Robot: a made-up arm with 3 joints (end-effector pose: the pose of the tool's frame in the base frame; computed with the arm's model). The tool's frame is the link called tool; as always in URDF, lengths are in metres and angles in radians.
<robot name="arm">
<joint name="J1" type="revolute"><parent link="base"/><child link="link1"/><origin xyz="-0.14 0.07 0.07" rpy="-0.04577 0.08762 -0.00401"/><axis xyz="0 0 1"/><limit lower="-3.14" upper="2.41" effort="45" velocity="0.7"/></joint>
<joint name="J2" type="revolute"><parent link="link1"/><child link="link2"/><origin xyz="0.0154 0.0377 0.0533" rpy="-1.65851 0 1.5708"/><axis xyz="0 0 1"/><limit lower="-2.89" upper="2.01" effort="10" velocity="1.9"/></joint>
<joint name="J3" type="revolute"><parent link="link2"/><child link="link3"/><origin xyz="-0.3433 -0.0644 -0.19" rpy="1.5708 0 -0.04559"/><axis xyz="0 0 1"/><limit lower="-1.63" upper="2.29" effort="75" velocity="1.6"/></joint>
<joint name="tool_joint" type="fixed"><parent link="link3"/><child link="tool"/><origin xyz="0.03 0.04 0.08" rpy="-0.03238 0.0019 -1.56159"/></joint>
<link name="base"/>
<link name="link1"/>
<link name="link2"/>
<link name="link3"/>
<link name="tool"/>
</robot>
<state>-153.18 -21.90 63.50</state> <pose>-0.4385 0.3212 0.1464 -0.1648 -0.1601 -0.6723 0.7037</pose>
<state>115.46 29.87 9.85</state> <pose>-0.0131 0.2810 0.4034 -0.0903 -0.1866 0.8649 0.4571</pose>
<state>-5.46 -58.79 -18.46</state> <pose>0.0174 -0.1988 -0.0498 0.4709 0.0546 -0.1744 0.8631</pose>
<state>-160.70 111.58 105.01</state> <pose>-0.1523 -0.2615 0.4686 0.5051 0.6305 -0.3273 0.4901</pose>
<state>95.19 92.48 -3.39</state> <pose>-0.3153 0.2089 0.4544 -0.4385 -0.5262 0.5106 0.5197</pose>
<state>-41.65 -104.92 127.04</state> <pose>0.0111 -0.1050 -0.2855 0.0509 -0.7828 0.4309 0.4460</pose>
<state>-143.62 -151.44 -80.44</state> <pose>-0.2212 -0.2756 -0.1082 0.8115 -0.5253 -0.2557 0.0116</pose>
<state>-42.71 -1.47 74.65</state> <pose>-0.2421 -0.2766 0.2949 -0.0445 -0.0083 0.2812 0.9586</pose>
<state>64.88 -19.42 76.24</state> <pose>0.2675 0.0658 0.1101 0.2126 -0.0424 0.9205 0.3252</pose>
